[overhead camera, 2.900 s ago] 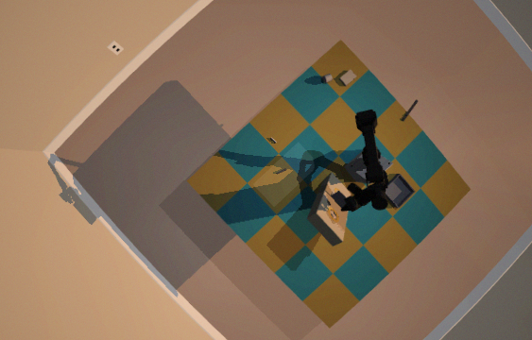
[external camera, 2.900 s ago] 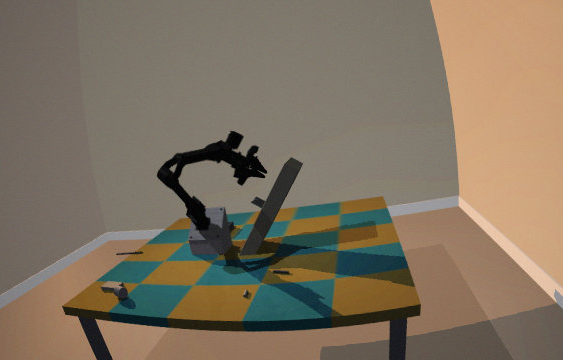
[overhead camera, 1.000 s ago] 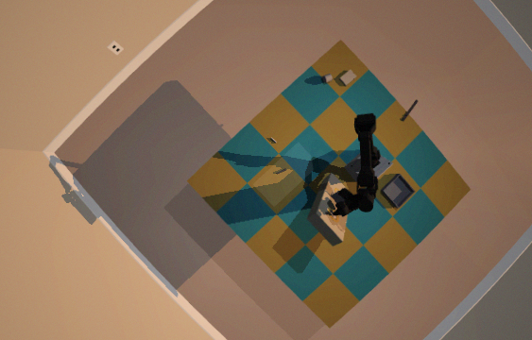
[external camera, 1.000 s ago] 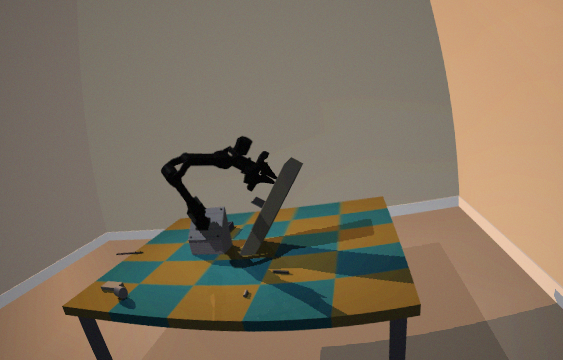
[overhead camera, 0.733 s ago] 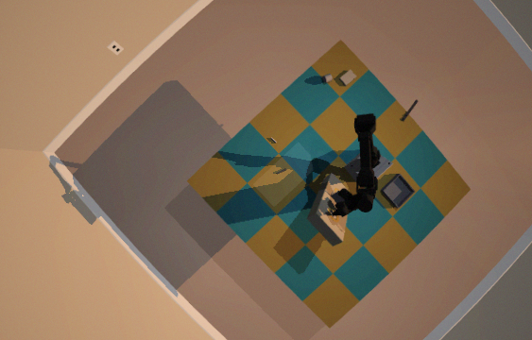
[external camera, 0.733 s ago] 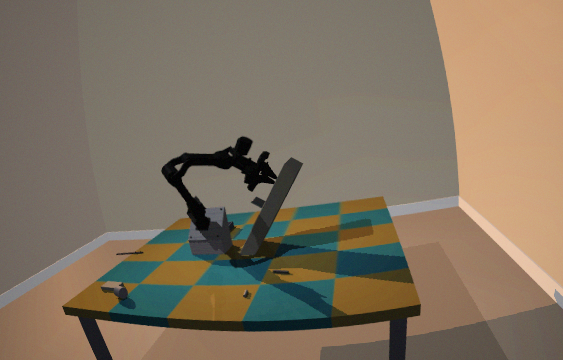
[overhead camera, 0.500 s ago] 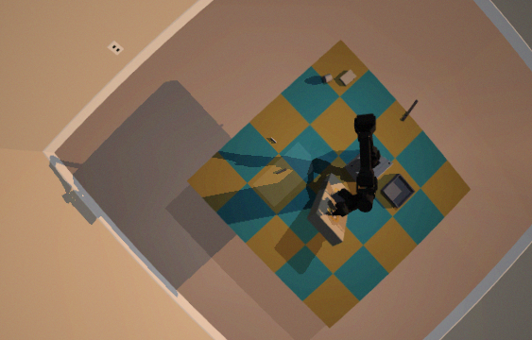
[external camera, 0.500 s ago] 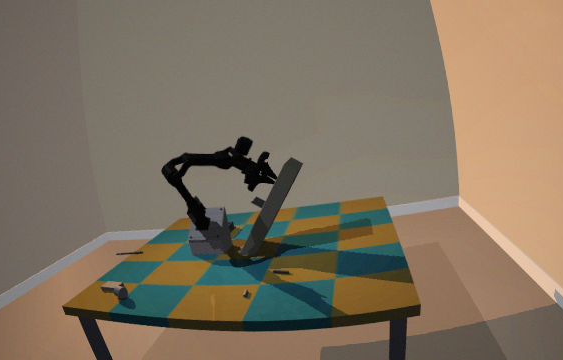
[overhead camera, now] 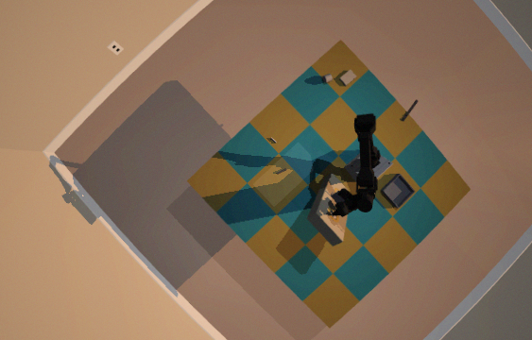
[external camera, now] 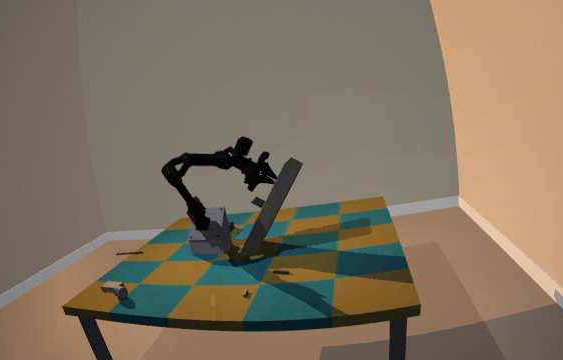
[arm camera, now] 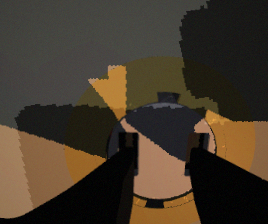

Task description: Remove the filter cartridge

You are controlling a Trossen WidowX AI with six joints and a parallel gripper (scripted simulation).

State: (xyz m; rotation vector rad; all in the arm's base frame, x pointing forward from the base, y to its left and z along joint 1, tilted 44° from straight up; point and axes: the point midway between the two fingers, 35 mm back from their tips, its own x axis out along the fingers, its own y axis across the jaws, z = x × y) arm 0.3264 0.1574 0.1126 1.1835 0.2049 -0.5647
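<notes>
The round filter cartridge is 1 cm ahead of my gripper tip and 1 cm below it. The rest, counted from my gripper tip: tan block 62 cm behind, 51 cm to the right, 28 cm below; grey tray 45 cm behind, 24 cm to the left, 27 cm below.
</notes>
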